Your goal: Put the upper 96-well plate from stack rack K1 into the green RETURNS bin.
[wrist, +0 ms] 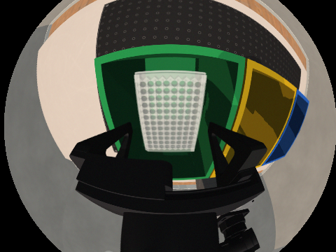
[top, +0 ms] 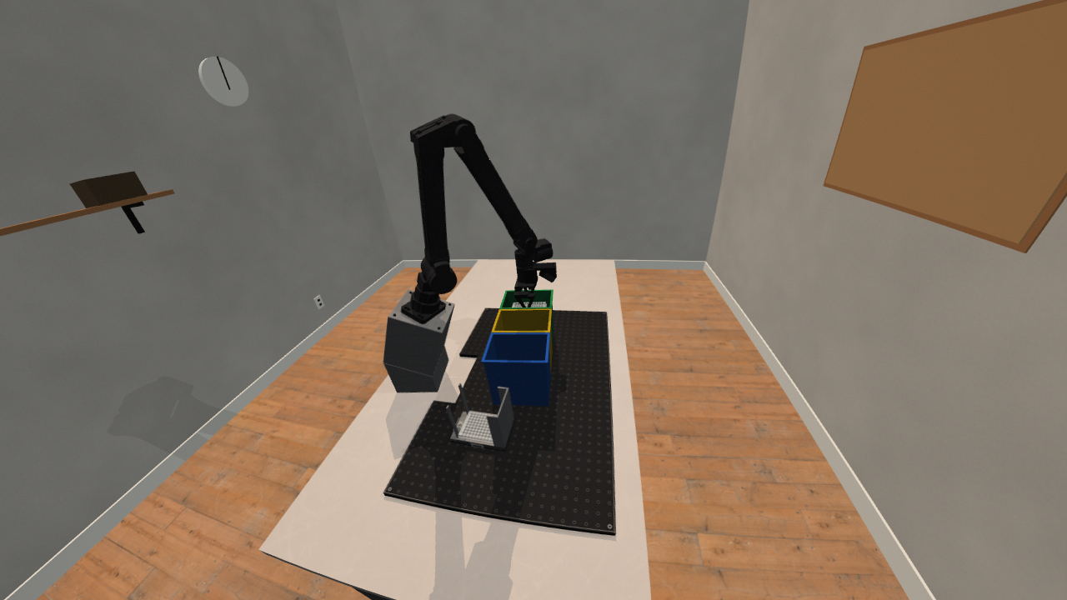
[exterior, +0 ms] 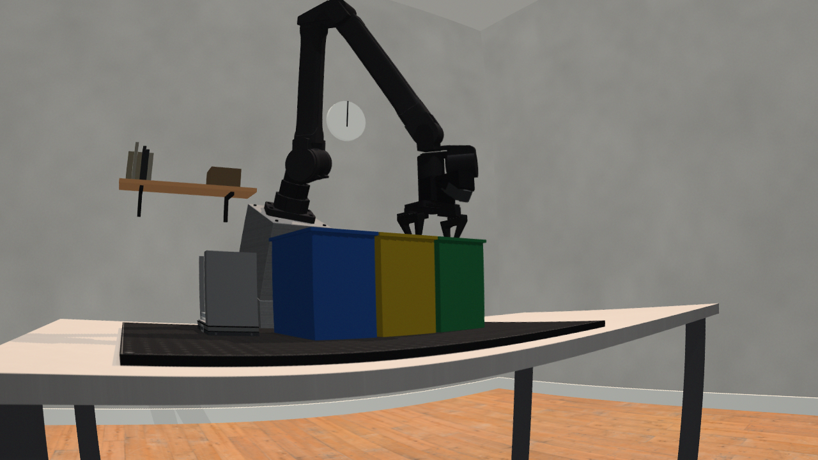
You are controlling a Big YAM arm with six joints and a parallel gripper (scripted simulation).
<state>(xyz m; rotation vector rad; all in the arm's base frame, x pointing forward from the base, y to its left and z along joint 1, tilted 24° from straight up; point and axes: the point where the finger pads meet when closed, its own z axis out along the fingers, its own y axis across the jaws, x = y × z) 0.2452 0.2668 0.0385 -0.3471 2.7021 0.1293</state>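
Right now the green bin is 80 mm below my hand. The rest, counted from my hand: grey rack wall 110 mm ahead, 420 mm to the right, 80 mm below; yellow bin 40 mm ahead, 130 mm to the right, 80 mm below; blue bin 70 mm ahead, 250 mm to the right, 80 mm below.
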